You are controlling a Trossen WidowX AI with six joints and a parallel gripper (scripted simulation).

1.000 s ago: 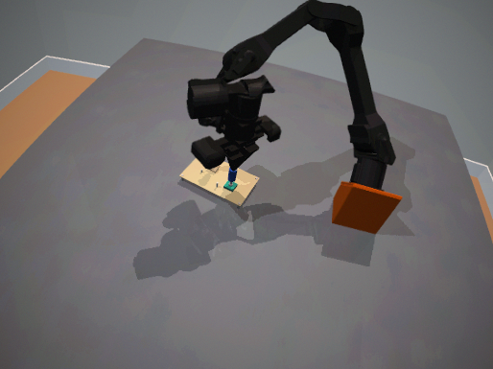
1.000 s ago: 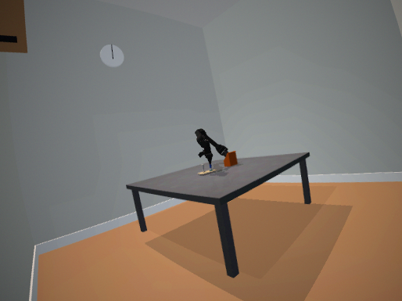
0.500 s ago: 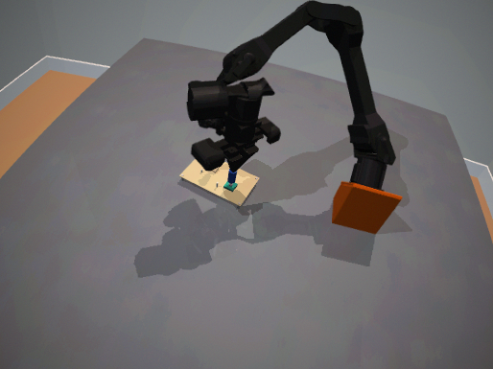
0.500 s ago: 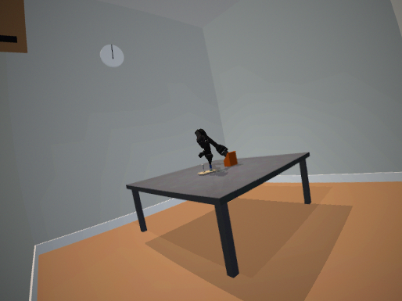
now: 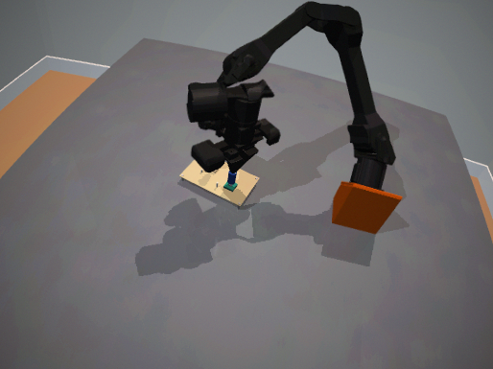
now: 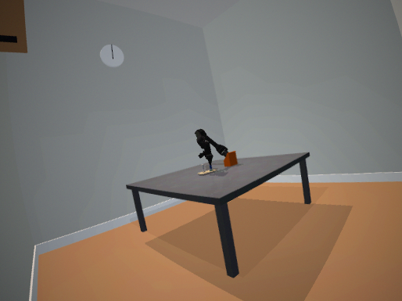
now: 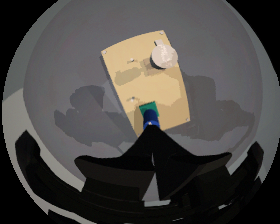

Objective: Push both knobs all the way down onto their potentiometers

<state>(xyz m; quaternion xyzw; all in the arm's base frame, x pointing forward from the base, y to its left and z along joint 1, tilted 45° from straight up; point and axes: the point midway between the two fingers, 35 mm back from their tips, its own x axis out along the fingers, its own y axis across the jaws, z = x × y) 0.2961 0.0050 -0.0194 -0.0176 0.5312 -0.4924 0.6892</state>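
Now: gripper tip 1 cm above the blue knob. Also, from my gripper tip: grey knob (5 cm ahead, 5 cm to the right, 1 cm above).
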